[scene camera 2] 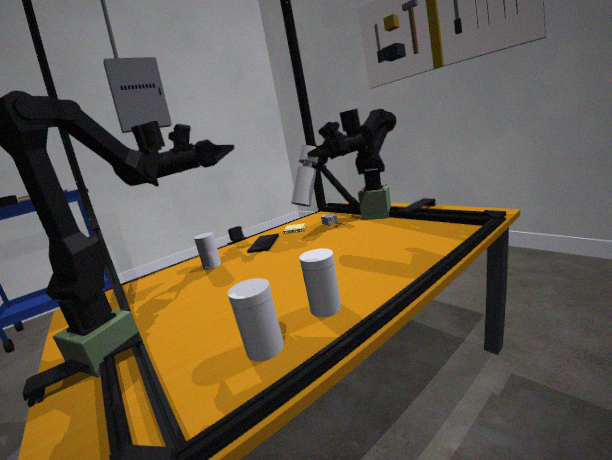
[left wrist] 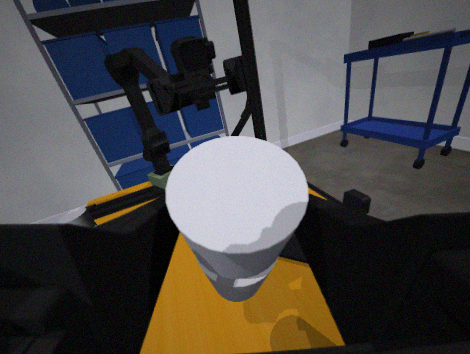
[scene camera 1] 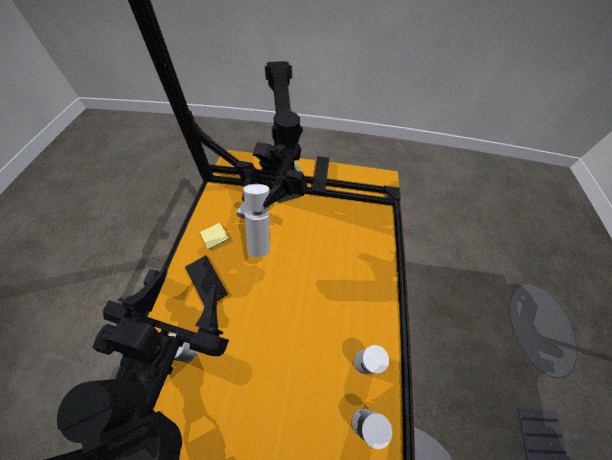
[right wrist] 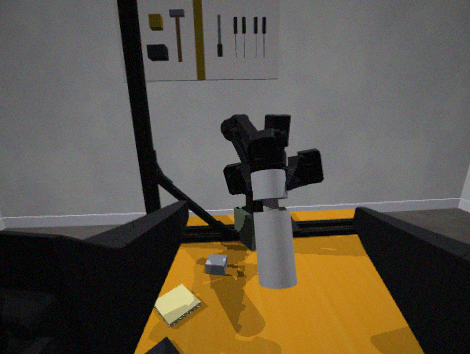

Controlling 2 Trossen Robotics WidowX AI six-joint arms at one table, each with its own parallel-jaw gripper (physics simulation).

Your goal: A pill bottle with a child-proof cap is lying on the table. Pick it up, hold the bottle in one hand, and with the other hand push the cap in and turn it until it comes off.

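The pill bottle (scene camera 1: 257,236) (scene camera 2: 303,186) (right wrist: 276,250) is white, with a wide white cap (scene camera 1: 256,196) (left wrist: 237,192) (right wrist: 269,184) on top. It hangs above the table, slightly tilted in scene camera 2, cap up. My left gripper (scene camera 1: 256,212) (scene camera 2: 310,159) (right wrist: 268,190) is shut on it at the narrow band just below the cap; the fingertips are partly hidden by the bottle. My right gripper (scene camera 1: 185,285) is open and empty, raised over the table, some way from the bottle. In the right wrist view the bottle shows between its spread fingers, farther off.
White cylinders stand at the lower right (scene camera 1: 375,359) (scene camera 1: 376,430) and beneath the right arm (scene camera 1: 186,352) in scene camera 1. A yellow pad (scene camera 1: 214,235) (right wrist: 177,304), a black slab (scene camera 1: 205,277) (scene camera 2: 263,243) and a grey block (scene camera 2: 329,219) (right wrist: 216,264) lie on the table. A black post (scene camera 1: 170,80) rises at the table corner.
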